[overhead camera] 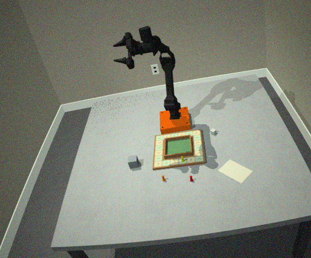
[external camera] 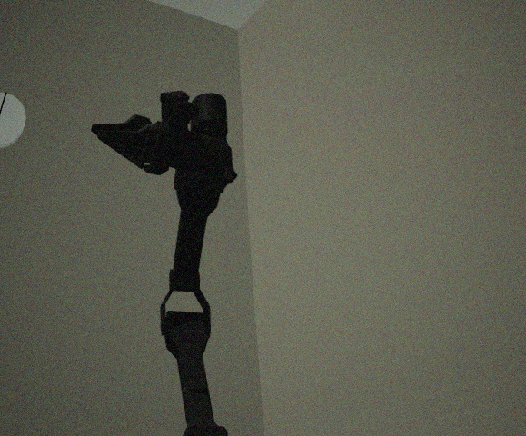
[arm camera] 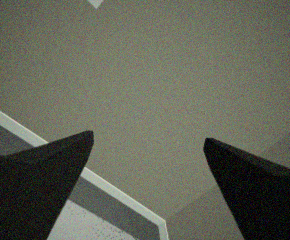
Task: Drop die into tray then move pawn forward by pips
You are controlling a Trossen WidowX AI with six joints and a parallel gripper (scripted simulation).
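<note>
Now: gripper tip 58 cm above the white die, 45 cm to the right of it and 5 cm past it. Round my gripper tip: green tray: 58 cm below, 25 cm to the left, 8 cm ahead; orange pawn: 57 cm below, 32 cm ahead, 21 cm to the left; yellow pawn: 56 cm below, 29 cm to the left, 19 cm ahead.
</note>
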